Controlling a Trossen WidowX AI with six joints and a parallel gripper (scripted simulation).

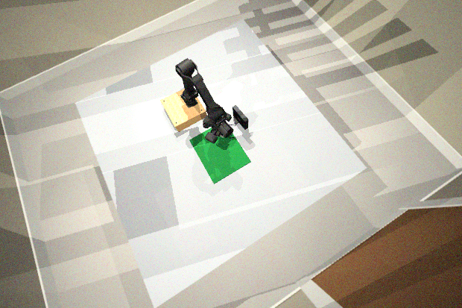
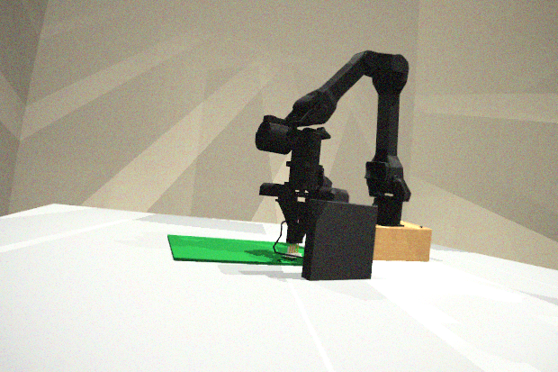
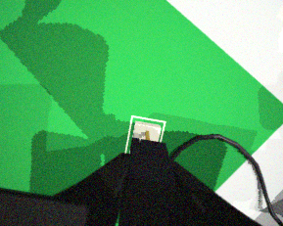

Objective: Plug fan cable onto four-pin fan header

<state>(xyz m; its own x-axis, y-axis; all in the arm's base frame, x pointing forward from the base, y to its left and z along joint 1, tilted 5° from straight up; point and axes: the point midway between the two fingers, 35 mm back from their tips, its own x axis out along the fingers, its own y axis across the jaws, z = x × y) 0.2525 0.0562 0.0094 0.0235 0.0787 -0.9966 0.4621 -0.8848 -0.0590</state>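
Now: gripper tip 10 mm below the black fan cable plug and 10 mm short of it. Also, from my gripper tip: square fan (140 mm to the left, 20 mm above, 10 mm behind); green board (80 mm ahead, 60 mm to the right, 60 mm below); four-pin header (40 mm below, 10 mm ahead).
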